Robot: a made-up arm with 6 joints.
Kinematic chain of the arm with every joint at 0, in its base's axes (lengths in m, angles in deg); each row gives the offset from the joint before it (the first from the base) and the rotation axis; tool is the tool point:
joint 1: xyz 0 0 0.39 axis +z
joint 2: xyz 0.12 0 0 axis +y
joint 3: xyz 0 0 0.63 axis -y
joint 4: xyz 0 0 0.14 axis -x
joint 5: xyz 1.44 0 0 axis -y
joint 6: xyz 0.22 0 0 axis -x
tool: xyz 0 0 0
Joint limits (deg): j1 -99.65..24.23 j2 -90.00..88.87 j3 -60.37..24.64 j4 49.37..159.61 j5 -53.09..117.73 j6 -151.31..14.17
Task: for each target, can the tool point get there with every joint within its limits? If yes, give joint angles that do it. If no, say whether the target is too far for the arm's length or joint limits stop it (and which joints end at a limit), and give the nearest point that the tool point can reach.
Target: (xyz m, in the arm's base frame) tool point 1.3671 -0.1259 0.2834
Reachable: yes | joints -9.85 4.90 -24.77 149.52 100.08 -28.85
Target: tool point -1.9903 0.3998 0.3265
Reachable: no: joint limits stop it (at a limit: joint 2, joint 3, joint 4, joint 5) | nearest point -1.2927 0.2597 1.4946 | short by 1.368 m
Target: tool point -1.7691 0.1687 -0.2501
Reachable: no: joint limits stop it (at a limit: joint 2, joint 3, joint 4) | nearest point -0.6282 0.0599 -0.4299 | short by 1.160 m
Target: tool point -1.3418 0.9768 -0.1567
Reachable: no: joint limits stop it (at a limit: joint 2, joint 3, joint 4) | nearest point -0.5072 0.3692 -0.4119 | short by 1.063 m
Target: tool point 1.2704 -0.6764 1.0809
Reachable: yes | joints -22.82 -28.28 -27.27 76.10 -37.76 -122.37
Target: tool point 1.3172 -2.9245 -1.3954
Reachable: no: too far | nearest point 0.7830 -1.7385 -0.6432 | short by 1.503 m
